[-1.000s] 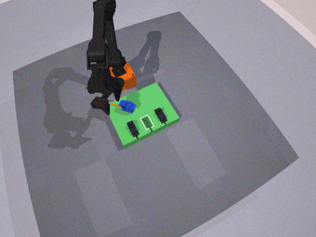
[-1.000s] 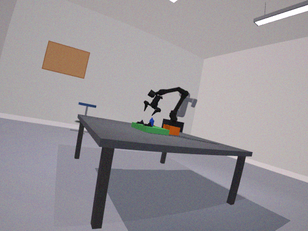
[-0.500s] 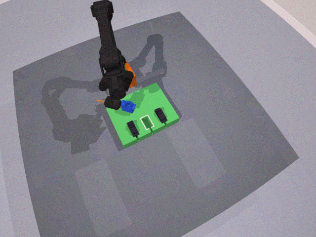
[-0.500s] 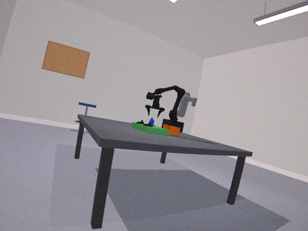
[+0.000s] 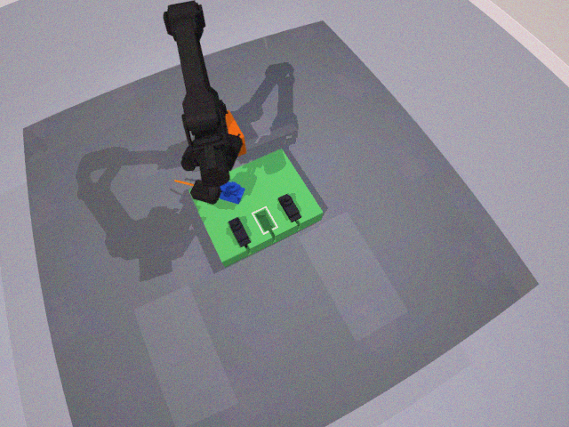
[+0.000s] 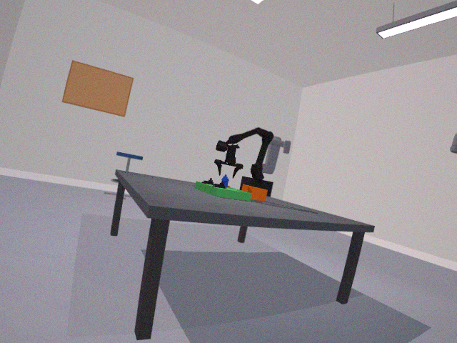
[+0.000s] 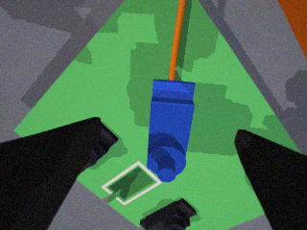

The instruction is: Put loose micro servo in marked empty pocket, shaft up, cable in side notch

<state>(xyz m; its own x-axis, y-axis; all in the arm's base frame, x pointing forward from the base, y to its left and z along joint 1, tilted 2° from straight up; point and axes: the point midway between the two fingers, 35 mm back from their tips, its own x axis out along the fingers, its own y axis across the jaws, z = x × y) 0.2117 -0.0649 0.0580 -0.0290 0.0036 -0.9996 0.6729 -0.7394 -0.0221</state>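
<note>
Right now my gripper tip is 90 mm above the green deck, 60 mm to the right of it and 10 mm short of it.
</note>
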